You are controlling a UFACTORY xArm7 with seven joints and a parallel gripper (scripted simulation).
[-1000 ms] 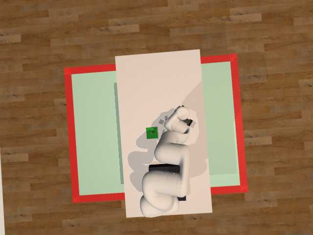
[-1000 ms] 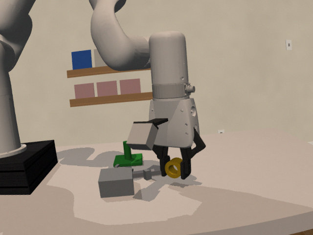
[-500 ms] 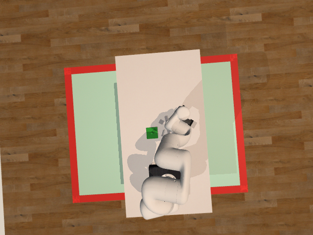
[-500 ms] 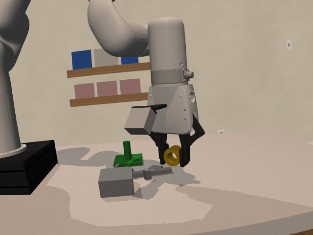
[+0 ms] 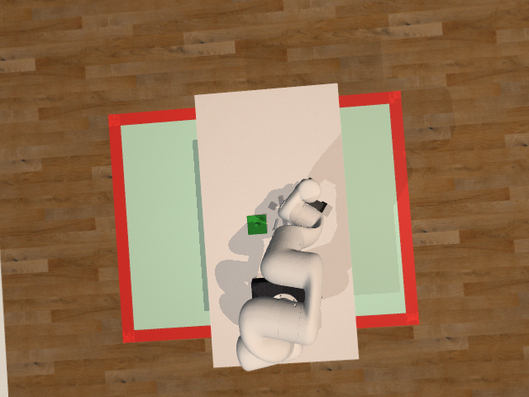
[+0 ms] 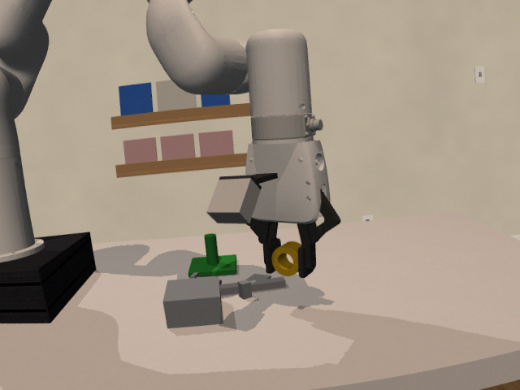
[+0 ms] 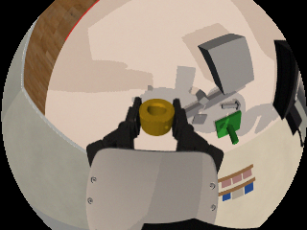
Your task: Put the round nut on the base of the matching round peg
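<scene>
Now: the small grey piece 5 cm behind my hand, 6 cm to the left of it and 6 cm below it. Also, from my hand: thin grey handle (7 cm behind, 8 cm to the left, 6 cm below); then grey block (13 cm behind, 2 cm to the left, 5 cm below).
</scene>
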